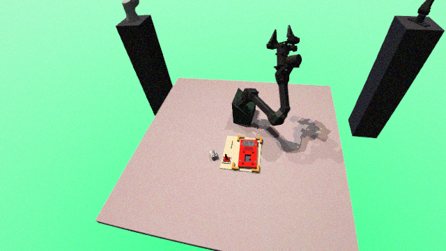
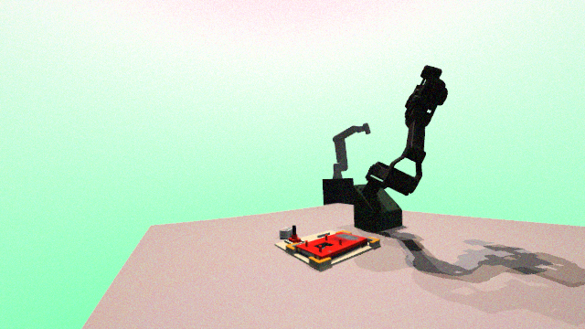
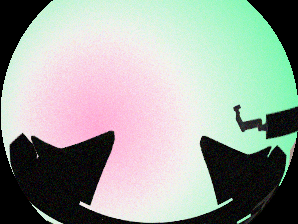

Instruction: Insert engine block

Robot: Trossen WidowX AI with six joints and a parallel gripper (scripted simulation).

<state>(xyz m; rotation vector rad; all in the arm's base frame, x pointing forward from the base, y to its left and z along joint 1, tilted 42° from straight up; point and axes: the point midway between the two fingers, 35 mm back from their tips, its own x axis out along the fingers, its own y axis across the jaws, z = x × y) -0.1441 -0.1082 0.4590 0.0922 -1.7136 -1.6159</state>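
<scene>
The grey engine block is 59 cm below my gripper tip, 46 cm ahead of it and 34 cm to the right of it.
</scene>
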